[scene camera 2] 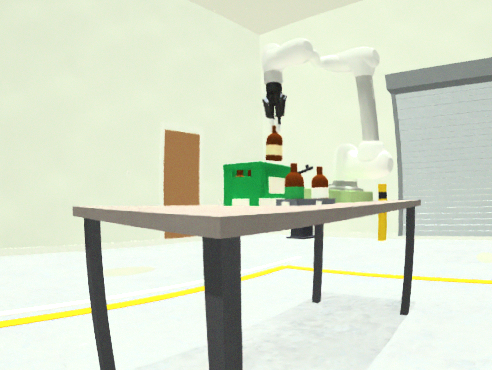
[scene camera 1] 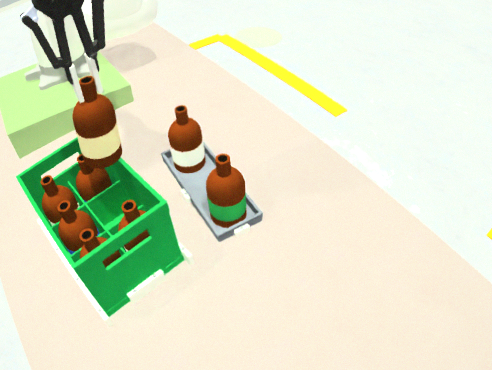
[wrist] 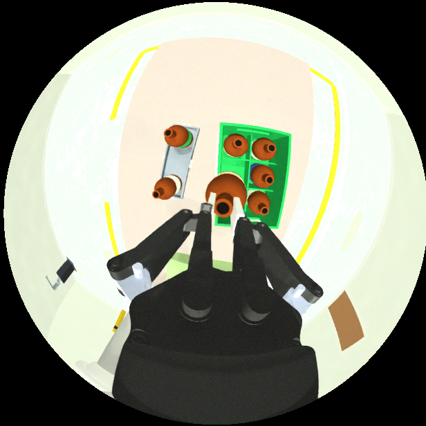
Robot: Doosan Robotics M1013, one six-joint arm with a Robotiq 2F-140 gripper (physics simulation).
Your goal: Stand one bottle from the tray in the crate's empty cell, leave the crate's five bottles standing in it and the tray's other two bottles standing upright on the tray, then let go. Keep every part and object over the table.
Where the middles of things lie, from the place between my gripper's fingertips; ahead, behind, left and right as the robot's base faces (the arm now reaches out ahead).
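Labels:
I see my gripper 50 mm above the cream-labelled brown bottle [scene camera 1: 95, 123] and 10 mm to the left of it. The green-labelled bottle [scene camera 1: 225, 185] is 240 mm below my hand, 180 mm to the left of it and 90 mm ahead of it.

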